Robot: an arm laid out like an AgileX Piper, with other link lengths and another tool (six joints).
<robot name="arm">
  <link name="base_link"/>
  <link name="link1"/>
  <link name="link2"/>
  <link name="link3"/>
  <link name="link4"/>
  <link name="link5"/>
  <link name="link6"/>
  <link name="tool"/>
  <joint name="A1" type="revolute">
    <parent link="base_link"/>
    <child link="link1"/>
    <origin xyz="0 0 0.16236"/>
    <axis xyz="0 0 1"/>
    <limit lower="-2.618" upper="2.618"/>
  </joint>
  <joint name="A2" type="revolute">
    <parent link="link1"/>
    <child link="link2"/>
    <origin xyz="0 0 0"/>
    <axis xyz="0 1 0"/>
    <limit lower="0" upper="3.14"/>
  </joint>
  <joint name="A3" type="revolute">
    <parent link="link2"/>
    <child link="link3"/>
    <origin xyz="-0.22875 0 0.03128"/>
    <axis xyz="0 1 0"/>
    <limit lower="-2.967" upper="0"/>
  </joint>
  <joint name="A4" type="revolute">
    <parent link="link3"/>
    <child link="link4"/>
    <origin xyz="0.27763 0 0.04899"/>
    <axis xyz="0.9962 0 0.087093"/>
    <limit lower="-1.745" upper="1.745"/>
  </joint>
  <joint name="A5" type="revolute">
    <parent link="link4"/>
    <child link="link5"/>
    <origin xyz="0 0 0"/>
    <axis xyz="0 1 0"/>
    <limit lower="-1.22" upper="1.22"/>
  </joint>
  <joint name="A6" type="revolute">
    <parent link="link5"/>
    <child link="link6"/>
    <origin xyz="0.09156 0 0.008"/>
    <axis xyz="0.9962 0 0.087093"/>
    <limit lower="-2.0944" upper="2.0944"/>
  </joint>
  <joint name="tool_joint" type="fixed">
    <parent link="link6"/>
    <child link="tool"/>
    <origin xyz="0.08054 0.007 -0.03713" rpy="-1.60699 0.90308 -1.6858"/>
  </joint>
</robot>
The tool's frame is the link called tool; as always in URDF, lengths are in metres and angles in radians.
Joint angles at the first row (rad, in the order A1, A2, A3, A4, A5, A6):
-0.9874 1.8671 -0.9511 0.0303 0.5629 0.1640
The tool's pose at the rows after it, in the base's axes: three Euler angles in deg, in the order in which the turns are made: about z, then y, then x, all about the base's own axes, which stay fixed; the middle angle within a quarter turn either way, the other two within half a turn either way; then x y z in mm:
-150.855, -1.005, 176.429, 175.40, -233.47, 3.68
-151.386, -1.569, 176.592, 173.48, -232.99, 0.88
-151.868, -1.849, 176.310, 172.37, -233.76, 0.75
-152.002, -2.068, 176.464, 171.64, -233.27, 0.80
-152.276, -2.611, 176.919, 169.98, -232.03, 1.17
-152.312, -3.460, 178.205, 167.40, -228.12, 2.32
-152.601, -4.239, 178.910, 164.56, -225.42, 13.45
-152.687, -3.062, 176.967, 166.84, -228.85, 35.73
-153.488, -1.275, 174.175, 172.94, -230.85, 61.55
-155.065, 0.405, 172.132, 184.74, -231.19, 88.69
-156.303, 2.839, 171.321, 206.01, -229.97, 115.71
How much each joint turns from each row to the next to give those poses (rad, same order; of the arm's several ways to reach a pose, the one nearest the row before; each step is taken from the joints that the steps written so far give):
0.0000 0.0154 0.0000 -0.0009 -0.0023 0.0000
0.0000 0.0092 0.0000 -0.0103 -0.0009 -0.0009
0.0000 0.0000 0.0000 -0.0108 -0.0009 0.0000
0.0000 0.0000 0.0000 -0.0027 0.0045 0.0000
0.0000 0.0000 -0.0011 -0.0056 0.0132 0.0000
0.0000 -0.0020 0.0000 0.0000 0.0289 0.0000
0.0000 -0.0352 0.0000 -0.0065 0.0534 0.0000
0.0011 -0.0765 0.0000 -0.0019 0.0369 0.0000
0.0151 -0.0861 -0.0036 -0.0023 0.0330 0.0000
0.0319 -0.0611 -0.0373 0.0011 0.0546 0.0000
0.0458 -0.0223 -0.0773 0.0227 0.0641 0.0078

